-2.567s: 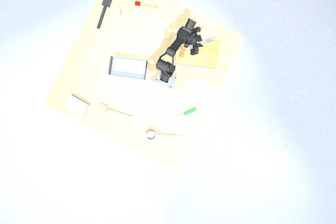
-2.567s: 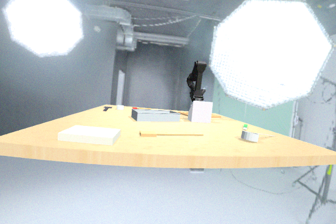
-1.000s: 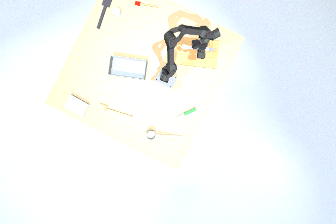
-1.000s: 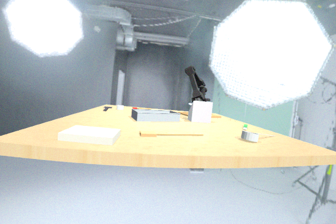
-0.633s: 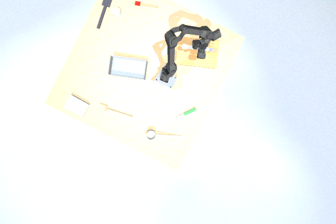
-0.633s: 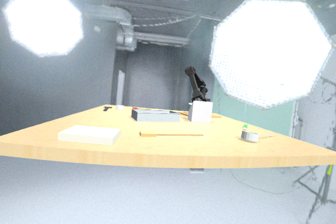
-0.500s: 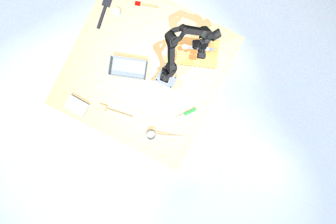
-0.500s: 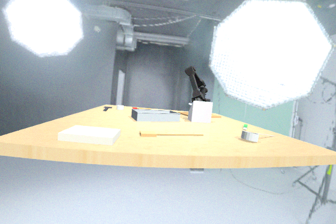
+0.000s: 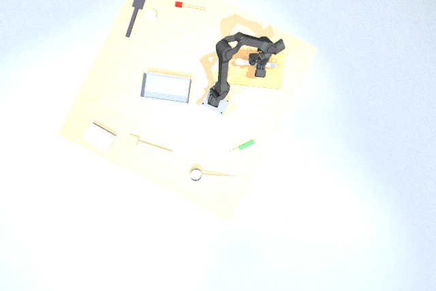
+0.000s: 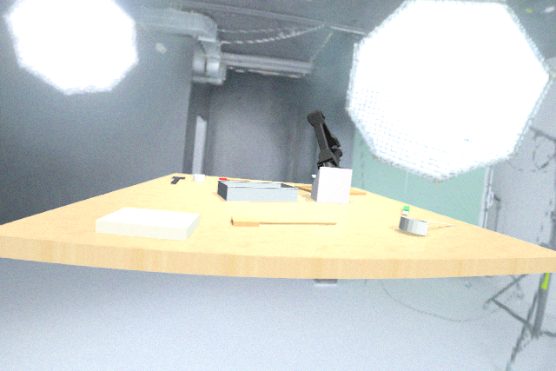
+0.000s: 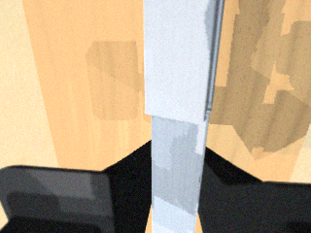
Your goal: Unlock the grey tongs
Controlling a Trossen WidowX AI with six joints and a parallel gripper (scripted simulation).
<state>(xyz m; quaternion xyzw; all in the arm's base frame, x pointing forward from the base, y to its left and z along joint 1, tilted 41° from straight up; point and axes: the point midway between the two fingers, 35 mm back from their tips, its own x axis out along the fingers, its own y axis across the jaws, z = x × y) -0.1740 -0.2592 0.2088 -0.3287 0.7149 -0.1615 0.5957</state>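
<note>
The wooden board is 4 cm below my gripper tip and 1 cm ahead of it. From my gripper tip the other things lie so: green-handled tool (53 cm to the left, 10 cm behind, 4 cm below); then roasting tin (50 cm ahead, 35 cm to the left, 2 cm below); then black spatula (89 cm ahead, 5 cm to the right, 5 cm below).
</note>
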